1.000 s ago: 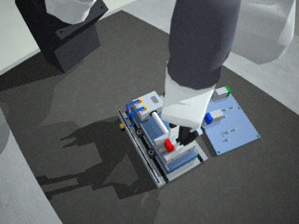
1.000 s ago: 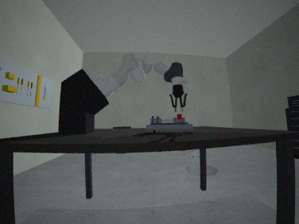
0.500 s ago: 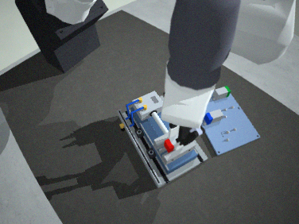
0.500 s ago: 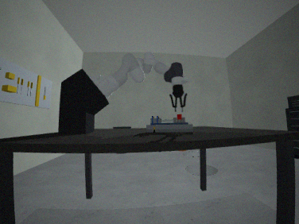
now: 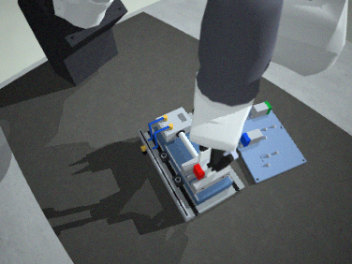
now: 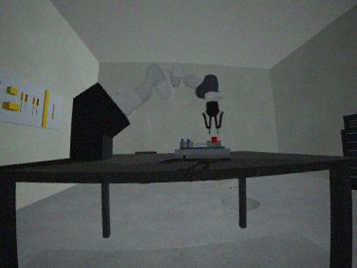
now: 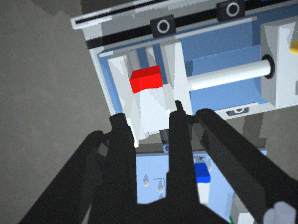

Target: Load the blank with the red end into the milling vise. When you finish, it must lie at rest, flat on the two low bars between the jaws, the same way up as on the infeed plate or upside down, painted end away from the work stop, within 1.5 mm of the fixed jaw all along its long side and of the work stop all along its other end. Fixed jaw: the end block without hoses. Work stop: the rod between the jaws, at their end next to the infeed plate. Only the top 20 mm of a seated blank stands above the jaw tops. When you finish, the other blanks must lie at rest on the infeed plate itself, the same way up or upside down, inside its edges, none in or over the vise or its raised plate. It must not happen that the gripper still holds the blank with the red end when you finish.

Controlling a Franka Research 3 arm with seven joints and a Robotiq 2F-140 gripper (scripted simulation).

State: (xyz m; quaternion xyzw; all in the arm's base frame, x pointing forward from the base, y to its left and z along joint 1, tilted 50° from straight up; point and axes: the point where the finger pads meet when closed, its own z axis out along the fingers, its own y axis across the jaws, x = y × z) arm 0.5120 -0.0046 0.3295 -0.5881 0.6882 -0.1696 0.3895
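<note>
Now: hand 4 cm above the red-ended blank. The rest, counted from my hand: screw rod (9 cm behind, 6 cm below); blue-ended blank (20 cm to the left, 11 cm below, 4 cm behind); work stop rod (5 cm to the left, 5 cm below).
</note>
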